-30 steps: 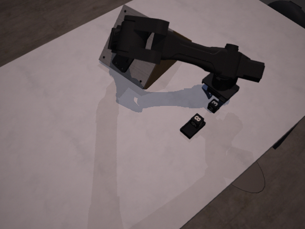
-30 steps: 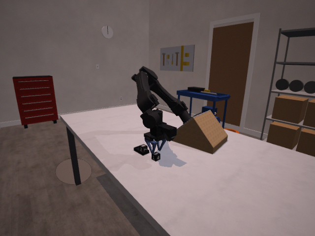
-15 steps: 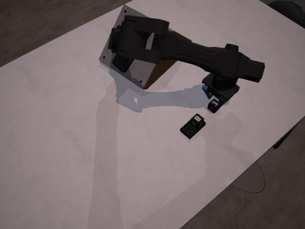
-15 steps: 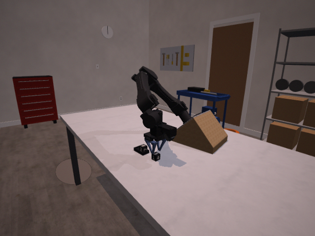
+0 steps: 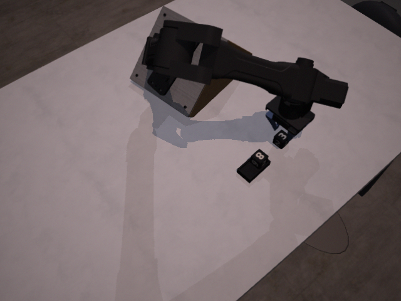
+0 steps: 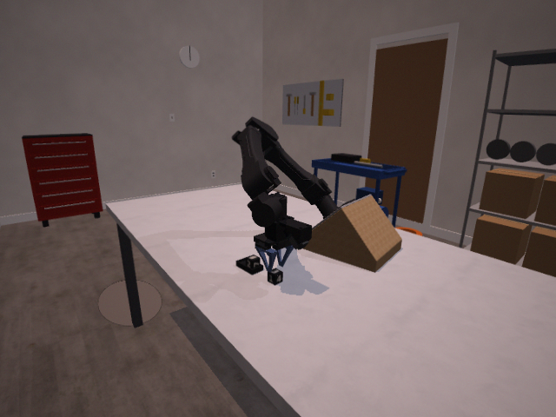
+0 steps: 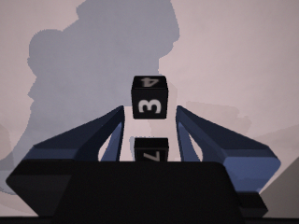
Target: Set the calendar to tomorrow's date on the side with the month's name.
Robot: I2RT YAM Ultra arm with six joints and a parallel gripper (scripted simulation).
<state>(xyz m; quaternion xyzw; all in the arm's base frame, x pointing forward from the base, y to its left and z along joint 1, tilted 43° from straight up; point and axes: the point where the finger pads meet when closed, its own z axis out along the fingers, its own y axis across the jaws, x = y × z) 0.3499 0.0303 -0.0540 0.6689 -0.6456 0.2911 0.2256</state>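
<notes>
Now: hand 30 mm above the black cube. Round my hand: black tray 110 mm to the right, 40 mm below.
</notes>
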